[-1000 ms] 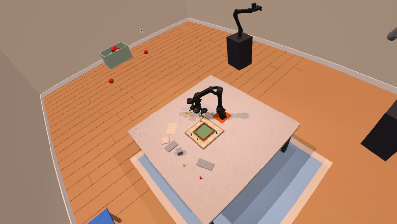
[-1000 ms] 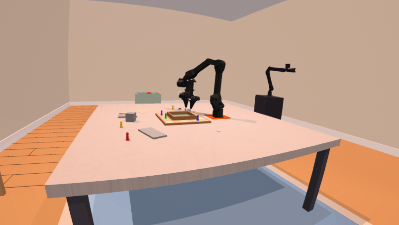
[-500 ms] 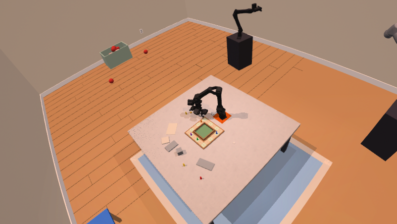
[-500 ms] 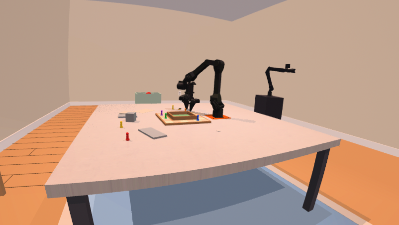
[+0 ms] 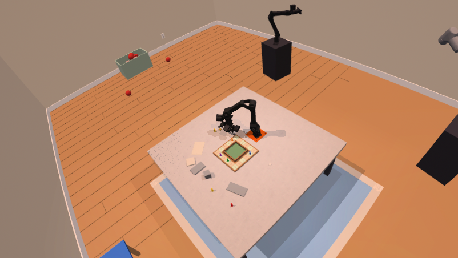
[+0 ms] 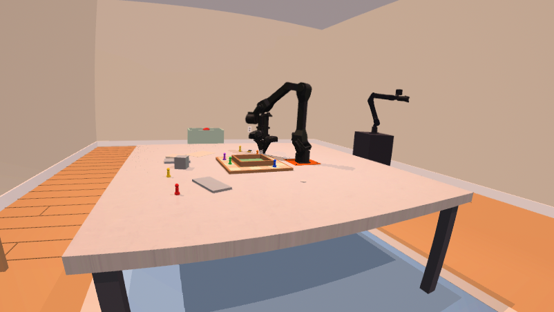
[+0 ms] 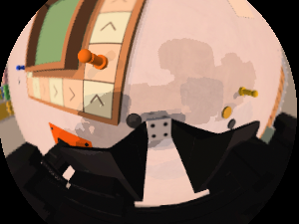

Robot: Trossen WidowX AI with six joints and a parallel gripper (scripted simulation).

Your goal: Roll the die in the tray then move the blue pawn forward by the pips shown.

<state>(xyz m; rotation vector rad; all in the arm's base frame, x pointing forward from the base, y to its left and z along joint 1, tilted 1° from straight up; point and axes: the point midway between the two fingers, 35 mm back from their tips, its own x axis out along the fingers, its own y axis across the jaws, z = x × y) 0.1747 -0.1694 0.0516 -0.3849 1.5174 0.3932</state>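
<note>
My gripper tip is 310 mm to the right of the blue pawn, 10 mm below it and 10 mm short of it. From my gripper tip the other things lie so: orange pawn 90 mm to the left, 40 mm ahead, 10 mm above; then purple pawn 220 mm ahead, 160 mm to the left, 10 mm above; then green pawn 250 mm to the left, 200 mm ahead, 10 mm above.
</note>
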